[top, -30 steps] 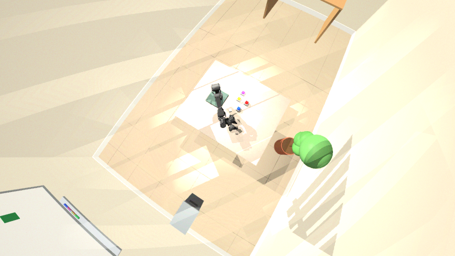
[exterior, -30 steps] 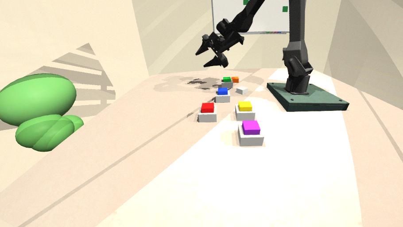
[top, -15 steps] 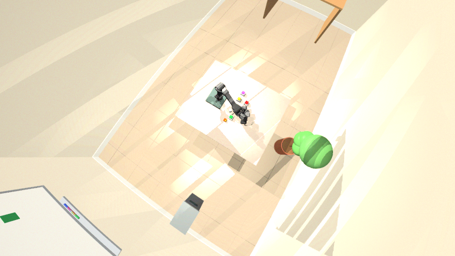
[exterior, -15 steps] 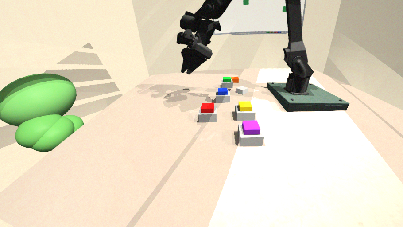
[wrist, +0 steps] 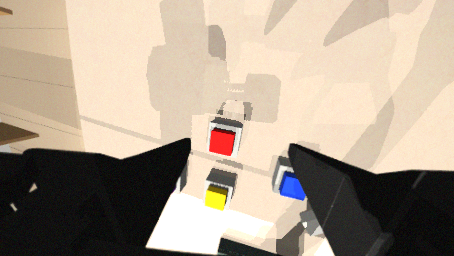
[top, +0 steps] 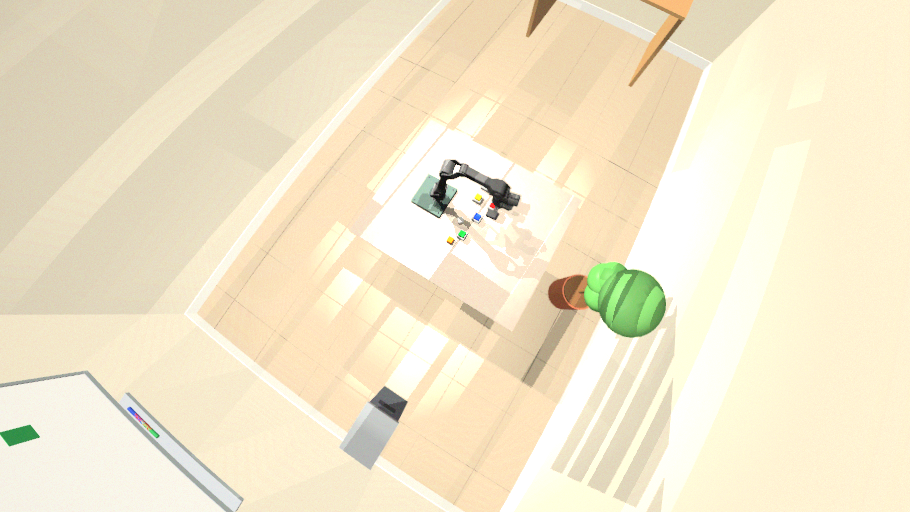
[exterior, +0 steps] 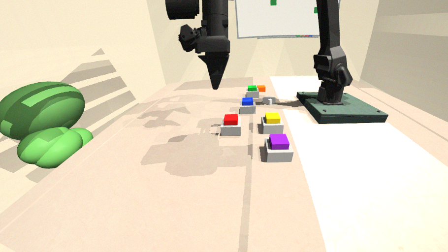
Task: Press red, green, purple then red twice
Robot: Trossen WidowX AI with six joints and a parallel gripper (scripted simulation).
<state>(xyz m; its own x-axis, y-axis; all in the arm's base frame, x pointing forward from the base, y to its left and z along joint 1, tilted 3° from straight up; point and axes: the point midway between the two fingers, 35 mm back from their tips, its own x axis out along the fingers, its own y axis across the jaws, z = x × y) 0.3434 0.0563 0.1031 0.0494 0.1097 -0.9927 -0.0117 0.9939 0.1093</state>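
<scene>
The red button is 3 cm behind my gripper tip, 3 cm to the left of it and 8 cm below it. Round my gripper tip: purple button: 12 cm behind, 13 cm to the left, 8 cm below; then blue button: 8 cm behind, 8 cm to the right, 8 cm below; then yellow button: 13 cm behind, 4 cm to the left, 8 cm below.
</scene>
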